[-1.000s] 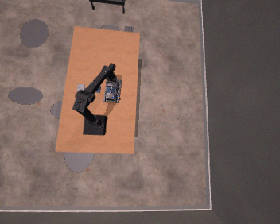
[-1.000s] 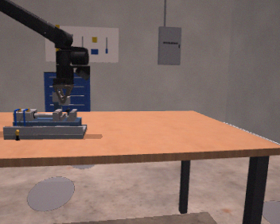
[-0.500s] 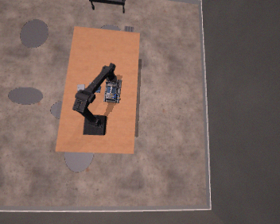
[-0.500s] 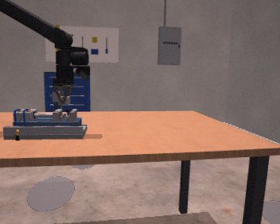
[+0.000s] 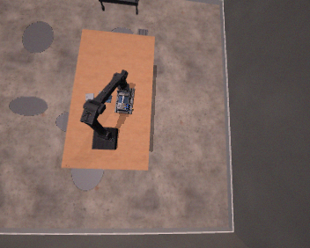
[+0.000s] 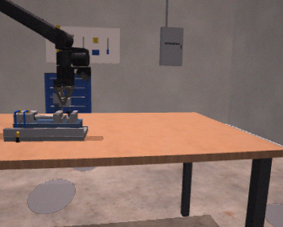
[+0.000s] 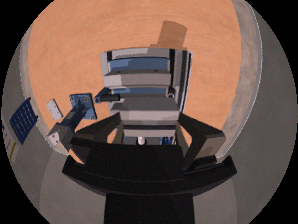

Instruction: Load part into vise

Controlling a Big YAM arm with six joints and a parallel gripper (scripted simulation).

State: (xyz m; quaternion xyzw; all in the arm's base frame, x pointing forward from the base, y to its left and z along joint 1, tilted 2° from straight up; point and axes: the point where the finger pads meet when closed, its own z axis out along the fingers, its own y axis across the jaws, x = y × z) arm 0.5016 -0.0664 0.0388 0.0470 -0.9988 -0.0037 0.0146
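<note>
Now: hand 1 cm below the grey part. Also, from my hand: vise: 7 cm behind, 1 cm to the left, 10 cm below.
</note>
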